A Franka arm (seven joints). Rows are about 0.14 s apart.
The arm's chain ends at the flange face. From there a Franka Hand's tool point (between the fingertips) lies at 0.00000 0.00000 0.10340 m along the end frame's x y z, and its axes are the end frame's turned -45 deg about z.
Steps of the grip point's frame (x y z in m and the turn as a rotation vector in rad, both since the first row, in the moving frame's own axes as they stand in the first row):
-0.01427 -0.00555 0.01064 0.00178 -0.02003 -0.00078
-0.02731 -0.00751 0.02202 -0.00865 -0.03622 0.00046
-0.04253 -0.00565 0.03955 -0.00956 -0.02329 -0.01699
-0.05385 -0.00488 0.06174 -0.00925 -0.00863 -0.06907
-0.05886 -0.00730 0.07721 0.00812 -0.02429 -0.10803
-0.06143 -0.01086 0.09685 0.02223 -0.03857 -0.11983
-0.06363 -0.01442 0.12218 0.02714 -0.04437 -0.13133
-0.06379 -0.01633 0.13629 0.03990 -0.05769 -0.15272
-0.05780 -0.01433 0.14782 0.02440 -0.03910 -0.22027
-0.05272 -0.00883 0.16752 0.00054 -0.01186 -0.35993
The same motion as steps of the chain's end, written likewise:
-0.01242 0.00483 0.01066 -0.01290 -0.01542 -0.00078
-0.02261 0.01072 0.02209 -0.03173 -0.01949 0.00046
-0.03309 0.02367 0.03958 -0.02323 -0.00971 -0.01699
-0.04162 0.03332 0.06175 -0.01264 0.00044 -0.06907
-0.04448 0.03515 0.07724 -0.01143 -0.02292 -0.10803
-0.04675 0.03430 0.09695 -0.01155 -0.04299 -0.11983
-0.05006 0.03320 0.12232 -0.01218 -0.05057 -0.13133
-0.04965 0.03172 0.13654 -0.01258 -0.06901 -0.15272
-0.04652 0.02916 0.14793 -0.01039 -0.04490 -0.22027
-0.04278 0.03006 0.16753 -0.00800 -0.00877 -0.35993

